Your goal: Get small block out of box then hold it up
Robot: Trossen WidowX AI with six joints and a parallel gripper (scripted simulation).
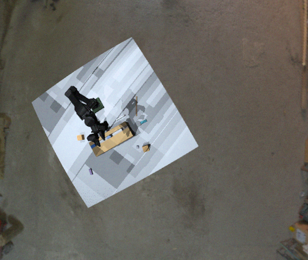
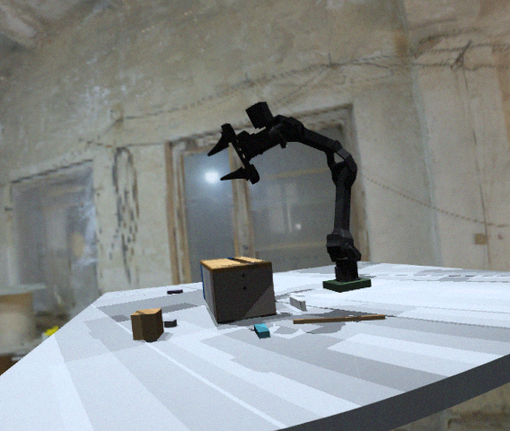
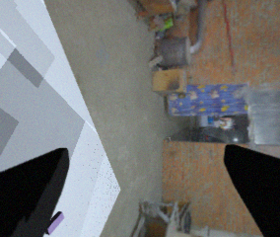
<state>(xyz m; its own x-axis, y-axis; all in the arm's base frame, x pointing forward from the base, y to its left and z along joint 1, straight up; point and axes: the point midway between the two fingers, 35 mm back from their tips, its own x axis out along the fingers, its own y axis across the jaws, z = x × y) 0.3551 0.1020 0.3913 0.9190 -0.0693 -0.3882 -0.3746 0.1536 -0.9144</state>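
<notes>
The box lies 34 cm below my gripper tip, 6 cm behind it and 4 cm to the right of it. The rest, counted from my gripper tip: light blue block (32 cm below, 5 cm to the right, 4 cm behind); thin wooden stick (40 cm below, 27 cm to the left, 24 cm behind); teal block (40 cm below, 28 cm to the left, 8 cm behind).
</notes>
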